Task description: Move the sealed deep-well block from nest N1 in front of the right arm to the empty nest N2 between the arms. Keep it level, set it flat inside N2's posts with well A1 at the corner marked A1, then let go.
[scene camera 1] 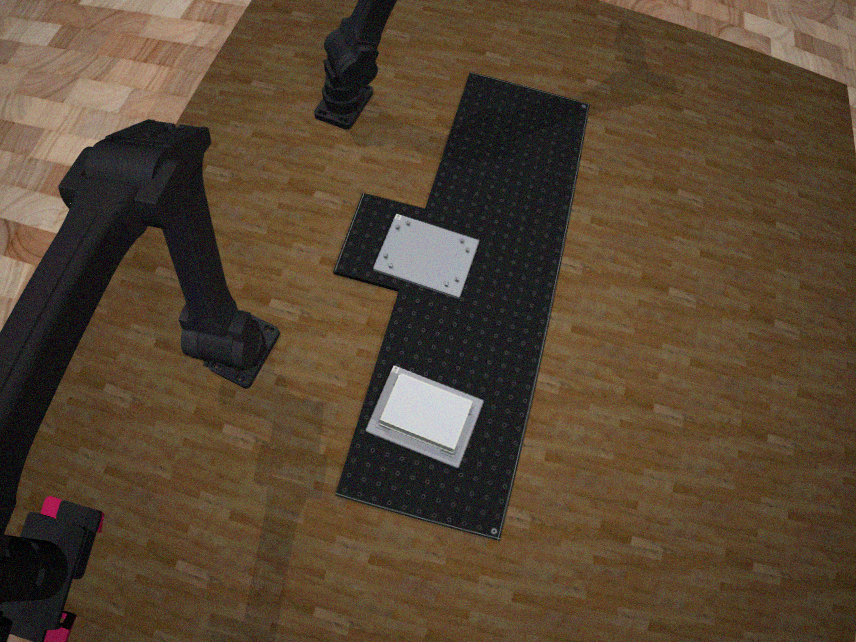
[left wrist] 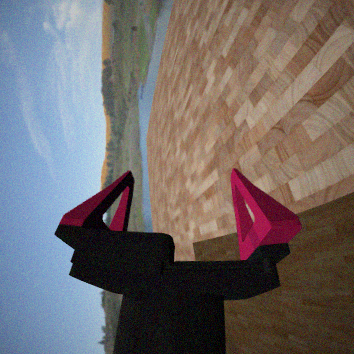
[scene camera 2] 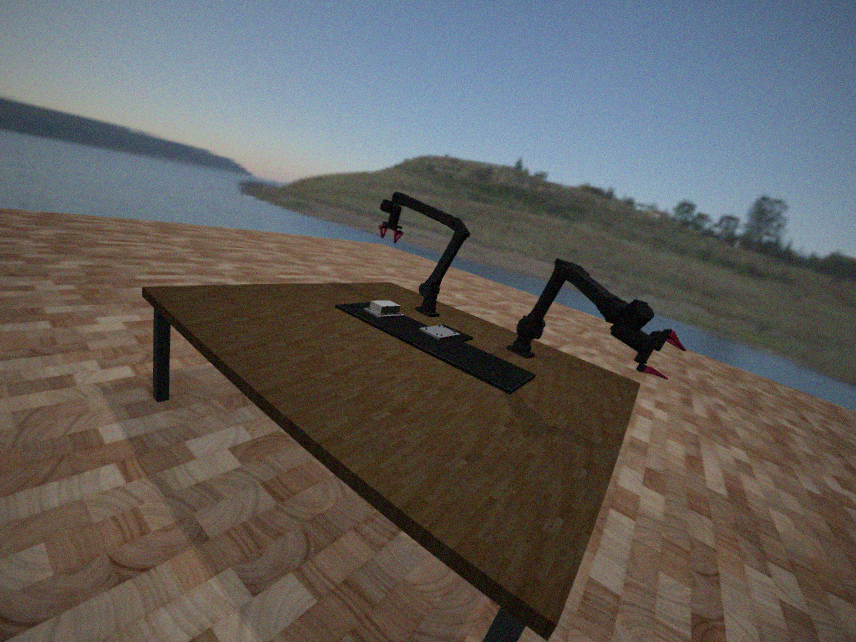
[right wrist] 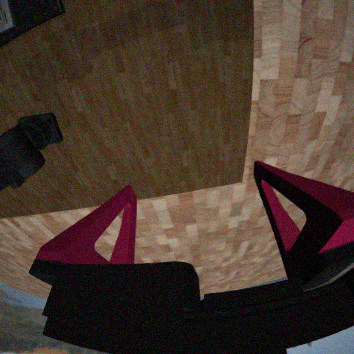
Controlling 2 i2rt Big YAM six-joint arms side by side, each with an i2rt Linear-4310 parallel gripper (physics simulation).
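Seen in the pictures: left gripper, fingertip midpoint: (left wrist: 180, 173) (scene camera 2: 676, 364); right gripper, fingertip midpoint: (scene camera 1: 83, 571) (scene camera 2: 388, 240) (right wrist: 191, 179); left arm's base, origin of the base link: (scene camera 1: 344, 104) (scene camera 2: 519, 352); right arm's base, origin of the base link: (scene camera 1: 244, 350) (scene camera 2: 427, 313) (right wrist: 40, 128).
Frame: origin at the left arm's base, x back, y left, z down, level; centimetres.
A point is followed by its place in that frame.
Observation:
The white deep-well block (scene camera 1: 426, 411) @(x -42.4, y -54.2, z -6.6 cm) (scene camera 2: 384, 308) @(x -46.8, y -49.7, z -5.6 cm) sits flat on the grey plate of nest N1 (scene camera 1: 459, 460) @(x -50.4, y -58.6, z -2.4 cm), in the lower half of the scene camera 1 picture. Nest N2 (scene camera 1: 426, 255) @(x -30.9, y -27.2, z -2.5 cm) (scene camera 2: 439, 332) @(x -32.9, y -25.4, z -2.5 cm) is a bare grey plate with small posts and a small white mark at its upper left corner in scene camera 1. My right gripper (scene camera 2: 389, 238) @(x -15.8, y -93.0, z -32.0 cm) (right wrist: 191, 179) @(x -15.8, y -93.0, z -32.0 cm) is open and empty, high up and well away from the block. My left gripper (scene camera 2: 675, 360) @(x -38.7, y 65.7, z -29.7 cm) (left wrist: 180, 173) @(x -38.7, y 65.7, z -29.7 cm) is open and empty, out past the table's edge. Well A1 on the block cannot be made out.
Both nests stand on a black perforated mat (scene camera 1: 515, 158) @(x -38.2, y 1.5, z -1.3 cm) (scene camera 2: 484, 369) @(x -42.0, y 7.5, z -1.1 cm) on the brown wooden table (scene camera 1: 656, 414) @(x -80.4, y -37.1, z 0.0 cm) (scene camera 2: 414, 442) @(x -99.2, y 27.5, z 0.0 cm). The right arm's base (scene camera 1: 242, 348) @(x -14.5, y -59.0, z -16.4 cm) and the left arm's base (scene camera 1: 343, 107) @(x -2.0, y -3.6, z -3.8 cm) stand left of the mat in scene camera 1.

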